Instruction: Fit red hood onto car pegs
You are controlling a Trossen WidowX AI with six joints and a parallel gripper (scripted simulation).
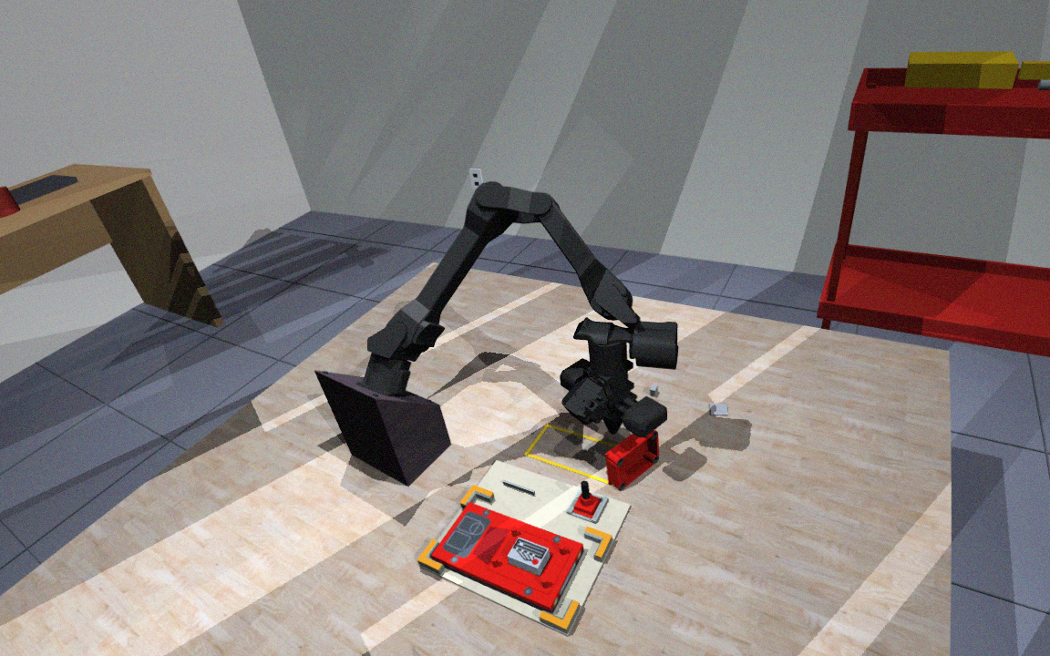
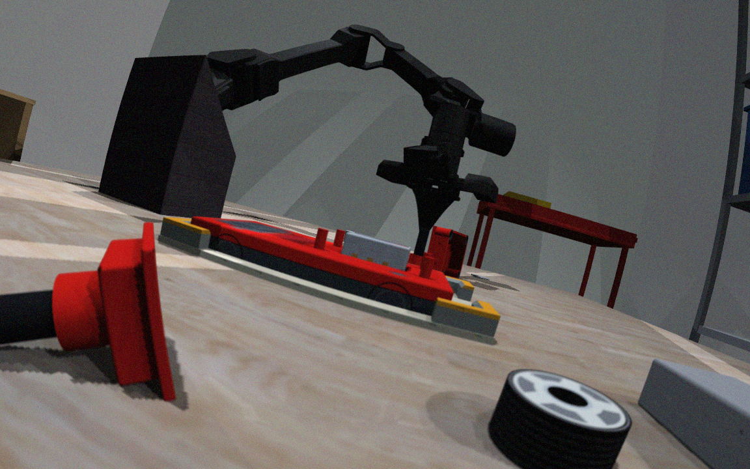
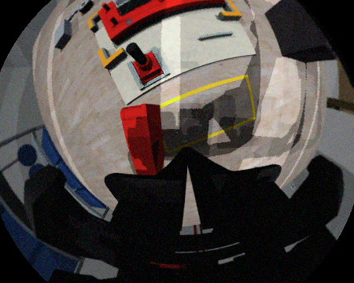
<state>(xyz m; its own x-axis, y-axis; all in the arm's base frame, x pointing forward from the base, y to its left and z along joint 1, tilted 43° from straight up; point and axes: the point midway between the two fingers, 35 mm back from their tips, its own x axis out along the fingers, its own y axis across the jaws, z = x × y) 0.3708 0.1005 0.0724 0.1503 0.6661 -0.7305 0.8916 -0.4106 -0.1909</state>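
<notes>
My gripper tip is now 4 cm short of the red hood, 2 cm to the left of it and 2 cm above it. Round my gripper tip: grey engine block: 24 cm to the right, 4 cm behind, 3 cm below; then black wheel: 43 cm to the right, 5 cm below, 4 cm ahead.
</notes>
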